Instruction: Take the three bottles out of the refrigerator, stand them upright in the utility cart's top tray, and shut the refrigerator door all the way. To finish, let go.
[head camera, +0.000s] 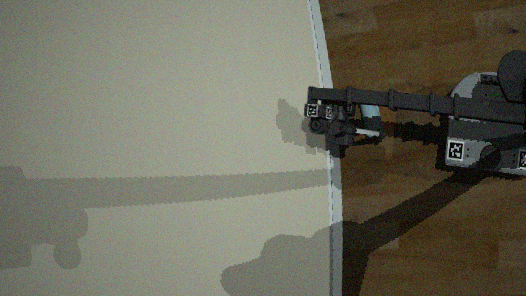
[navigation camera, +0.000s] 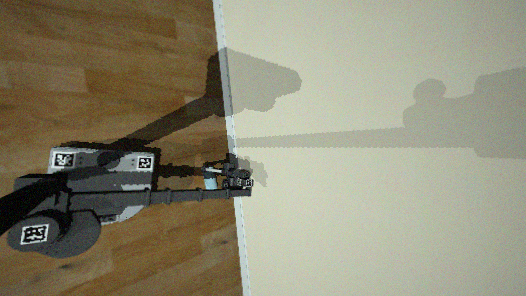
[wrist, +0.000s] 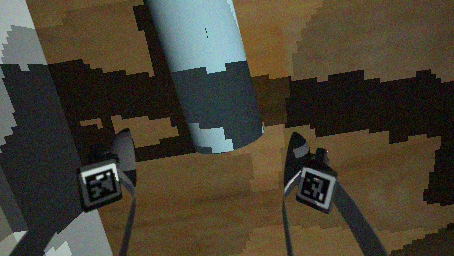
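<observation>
A light blue cylinder, apparently a bottle (head camera: 370, 112) (navigation camera: 210, 181) (wrist: 207, 65), lies on its side on the wooden floor. The arm hides part of it in the head view, and its far end runs out of the wrist view. My gripper (head camera: 378, 134) (navigation camera: 206, 169) (wrist: 212, 149) is open, with its fingertips wide apart. In the wrist view the near end of the cylinder shows between and just beyond the fingertips, and neither finger appears to touch it. The refrigerator, the utility cart and the other bottles do not show in these views.
My wheeled base (head camera: 462, 131) (navigation camera: 105, 167) stands on the wooden floor (head camera: 425, 45) (navigation camera: 125, 65). A pale wall-like surface (head camera: 150, 75) (navigation camera: 390, 225) with a white edge strip (head camera: 322, 45) (navigation camera: 243, 250) lies by the arm's outer end. Shadows of the robot fall across both.
</observation>
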